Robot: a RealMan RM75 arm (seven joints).
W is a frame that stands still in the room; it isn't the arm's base.
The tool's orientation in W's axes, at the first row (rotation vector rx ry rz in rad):
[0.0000 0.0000 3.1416]
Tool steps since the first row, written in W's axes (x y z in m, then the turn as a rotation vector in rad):
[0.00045 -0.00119 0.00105 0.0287 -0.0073 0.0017]
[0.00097 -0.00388 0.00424 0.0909 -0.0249 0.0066]
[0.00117 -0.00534 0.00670 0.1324 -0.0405 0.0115]
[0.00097 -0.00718 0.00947 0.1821 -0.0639 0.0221]
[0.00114 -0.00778 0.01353 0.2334 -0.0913 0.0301]
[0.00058 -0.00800 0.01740 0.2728 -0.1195 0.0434]
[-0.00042 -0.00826 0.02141 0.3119 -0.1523 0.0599]
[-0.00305 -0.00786 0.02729 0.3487 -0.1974 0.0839]
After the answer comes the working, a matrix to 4 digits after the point.
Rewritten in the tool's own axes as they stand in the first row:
[-0.00045 0.00119 0.00105 -0.0287 0.0073 0.0017]
[-0.00097 0.00388 0.00424 -0.0909 0.0249 0.0066]
[-0.00117 0.00534 0.00670 -0.1324 0.0405 0.0115]
[-0.00097 0.00718 0.00947 -0.1821 0.0639 0.0221]
[-0.00114 0.00778 0.01353 -0.2334 0.0913 0.0301]
[-0.00058 0.00800 0.01740 -0.2728 0.1195 0.0434]
[0.00042 0.00826 0.02141 -0.3119 0.1523 0.0599]
[0.00305 0.00786 0.02729 -0.3487 0.1974 0.0839]

The tool's axes in the first row as the columns of a matrix, in W's axes (rounded; the answer above uses it unrounded):
[-1.0000 0.0000 0.0000]
[0.0000 -1.0000 0.0000]
[0.0000 0.0000 1.0000]

